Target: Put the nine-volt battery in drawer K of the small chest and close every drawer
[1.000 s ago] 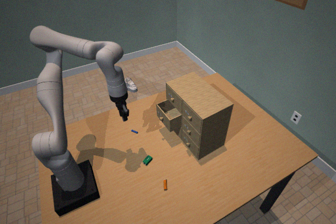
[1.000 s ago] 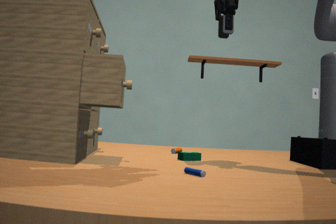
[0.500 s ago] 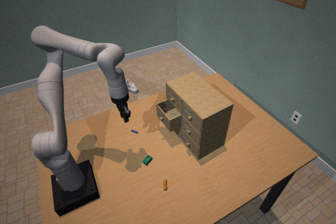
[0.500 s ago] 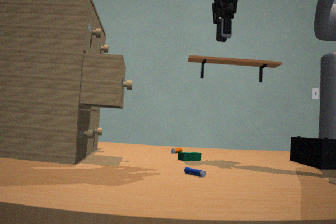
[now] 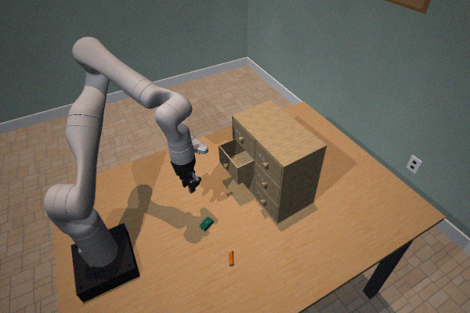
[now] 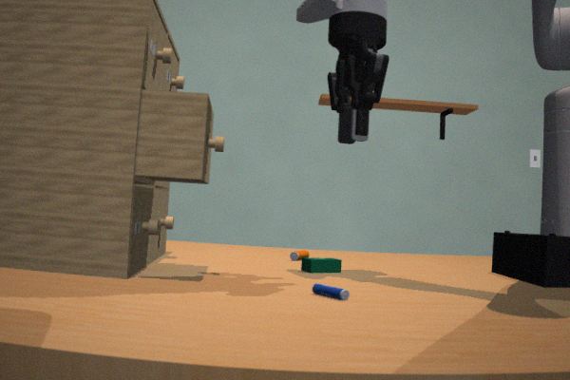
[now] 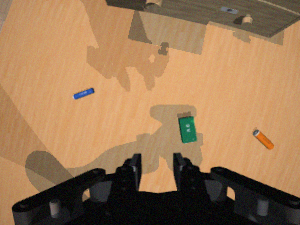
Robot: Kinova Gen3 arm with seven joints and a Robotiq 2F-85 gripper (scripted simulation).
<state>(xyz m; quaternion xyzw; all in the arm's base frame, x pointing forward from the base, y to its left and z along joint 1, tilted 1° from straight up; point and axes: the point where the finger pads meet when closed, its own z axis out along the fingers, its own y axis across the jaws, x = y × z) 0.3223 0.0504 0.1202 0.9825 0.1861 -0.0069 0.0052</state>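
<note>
The green nine-volt battery lies 180 mm below my hand, 60 mm to the right of it and 20 mm ahead of it. From my hand the other things lie so: blue cylindrical battery: 180 mm below, 160 mm to the left, 20 mm ahead; then orange cylindrical battery: 210 mm to the right, 180 mm below, 60 mm ahead.
</note>
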